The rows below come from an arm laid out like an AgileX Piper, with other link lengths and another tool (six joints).
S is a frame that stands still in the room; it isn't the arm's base.
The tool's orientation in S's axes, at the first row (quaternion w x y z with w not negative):
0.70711, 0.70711, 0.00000, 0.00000
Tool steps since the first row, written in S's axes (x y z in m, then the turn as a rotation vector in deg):
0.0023, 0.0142, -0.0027, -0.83, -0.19, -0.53
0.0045, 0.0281, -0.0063, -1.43, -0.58, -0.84
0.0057, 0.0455, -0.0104, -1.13, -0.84, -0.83
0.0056, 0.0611, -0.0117, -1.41, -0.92, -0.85
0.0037, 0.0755, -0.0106, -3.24, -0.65, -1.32
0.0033, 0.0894, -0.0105, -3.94, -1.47, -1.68
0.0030, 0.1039, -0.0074, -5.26, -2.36, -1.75
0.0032, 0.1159, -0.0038, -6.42, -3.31, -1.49
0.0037, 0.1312, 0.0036, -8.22, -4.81, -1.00
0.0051, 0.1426, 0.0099, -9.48, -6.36, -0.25
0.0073, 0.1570, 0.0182, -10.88, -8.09, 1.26
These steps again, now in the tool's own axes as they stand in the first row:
0.0023, -0.0027, -0.0142, -0.83, -0.53, 0.19
0.0045, -0.0063, -0.0281, -1.43, -0.84, 0.58
0.0057, -0.0104, -0.0455, -1.13, -0.83, 0.84
0.0056, -0.0117, -0.0611, -1.41, -0.85, 0.92
0.0037, -0.0106, -0.0755, -3.24, -1.32, 0.65
0.0033, -0.0105, -0.0894, -3.94, -1.68, 1.47
0.0030, -0.0074, -0.1039, -5.26, -1.75, 2.36
0.0032, -0.0038, -0.1159, -6.42, -1.49, 3.31
0.0037, 0.0036, -0.1312, -8.22, -1.00, 4.81
0.0051, 0.0099, -0.1426, -9.48, -0.25, 6.36
0.0073, 0.0182, -0.1570, -10.88, 1.26, 8.09

